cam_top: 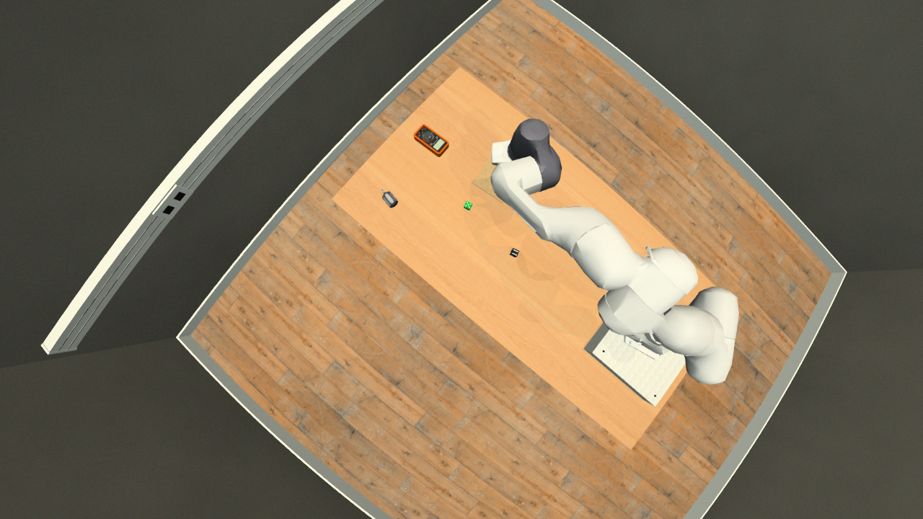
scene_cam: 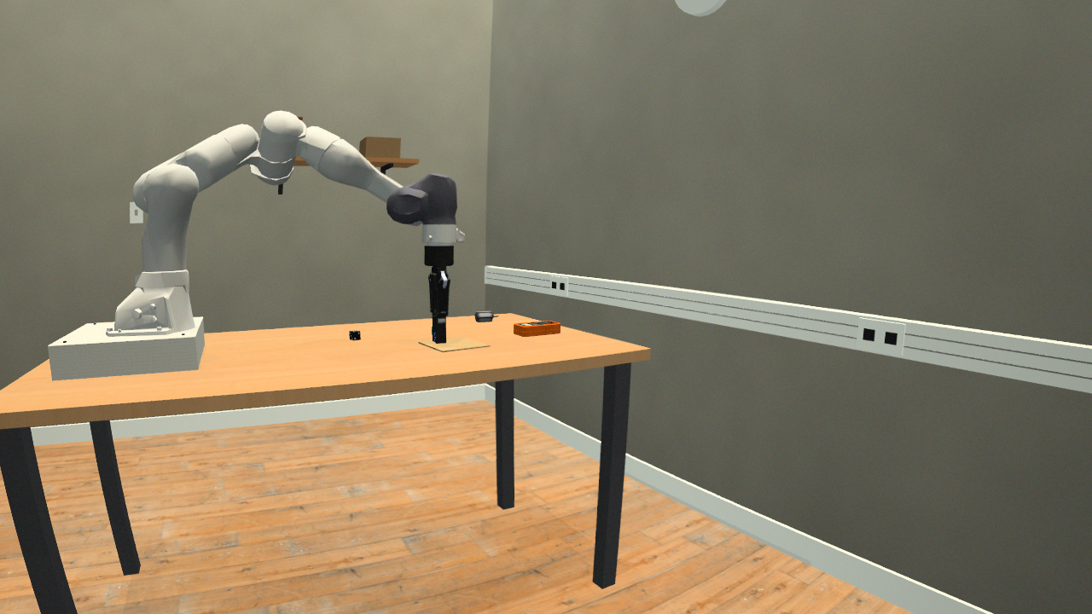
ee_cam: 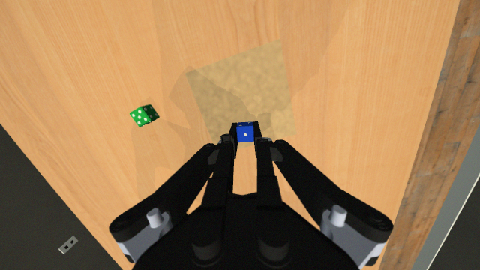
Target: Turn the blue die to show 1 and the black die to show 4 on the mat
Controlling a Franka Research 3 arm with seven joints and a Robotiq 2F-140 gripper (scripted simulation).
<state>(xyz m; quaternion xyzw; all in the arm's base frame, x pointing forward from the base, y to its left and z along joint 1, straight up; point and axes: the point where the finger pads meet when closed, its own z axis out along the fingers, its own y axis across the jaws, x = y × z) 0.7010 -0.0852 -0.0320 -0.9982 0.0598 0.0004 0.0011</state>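
My hand is 20 mm above the blue die. The rest, counted from my hand: tan mat (40 mm ahead, 40 mm below); green die (50 mm ahead, 150 mm to the left, 30 mm below); black die (190 mm behind, 180 mm to the left, 30 mm below).
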